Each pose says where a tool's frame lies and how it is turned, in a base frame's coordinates. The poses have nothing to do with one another.
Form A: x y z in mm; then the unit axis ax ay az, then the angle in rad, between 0 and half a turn.
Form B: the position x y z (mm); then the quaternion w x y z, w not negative. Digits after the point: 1 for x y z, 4 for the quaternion.
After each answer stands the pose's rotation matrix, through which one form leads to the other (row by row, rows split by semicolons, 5 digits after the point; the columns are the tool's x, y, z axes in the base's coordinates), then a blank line. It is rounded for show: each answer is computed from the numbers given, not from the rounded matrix.
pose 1, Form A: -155.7 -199.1 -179.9 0.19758 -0.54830 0.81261 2.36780
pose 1, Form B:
-155.7 -199.1 -179.9 0.3773 0.1830 -0.5078 0.7525
-0.64831 -0.75371 -0.10779; 0.38207 -0.19960 -0.90232; 0.65857 -0.62616 0.41738

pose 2, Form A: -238.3 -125.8 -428.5 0.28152 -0.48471 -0.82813 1.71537
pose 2, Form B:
-238.3 -125.8 -428.5 0.6542 0.2129 -0.3666 -0.6263
-0.05340 0.66338 -0.74638; -0.97561 0.12472 0.18065; 0.21293 0.73782 0.64053

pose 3, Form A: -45.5 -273.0 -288.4 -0.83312 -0.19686 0.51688 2.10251
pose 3, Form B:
-45.5 -273.0 -288.4 0.4965 -0.7232 -0.1709 0.4487
0.53898 -0.19836 -0.81863; 0.69268 -0.44861 0.56475; -0.47927 -0.87144 -0.10439

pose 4, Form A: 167.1 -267.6 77.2 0.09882 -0.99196 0.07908 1.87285
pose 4, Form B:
167.1 -267.6 77.2 0.5927 0.0796 -0.7990 0.0637
-0.28481 -0.20269 -0.93691; -0.05169 0.97922 -0.19613; 0.95719 -0.00743 -0.28937

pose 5, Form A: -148.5 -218.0 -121.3 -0.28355 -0.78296 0.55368 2.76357
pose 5, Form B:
-148.5 -218.0 -121.3 0.1879 -0.2785 -0.7690 0.5438
-0.77427 0.22399 -0.59189; 0.63270 0.25339 -0.73177; -0.01393 -0.94108 -0.33791

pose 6, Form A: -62.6 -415.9 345.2 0.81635 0.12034 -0.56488 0.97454
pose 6, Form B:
-62.6 -415.9 345.2 0.8836 0.3822 0.0563 -0.2645
0.85375 0.51048 -0.10261; -0.42433 0.56790 -0.70529; -0.30176 0.64568 0.70145

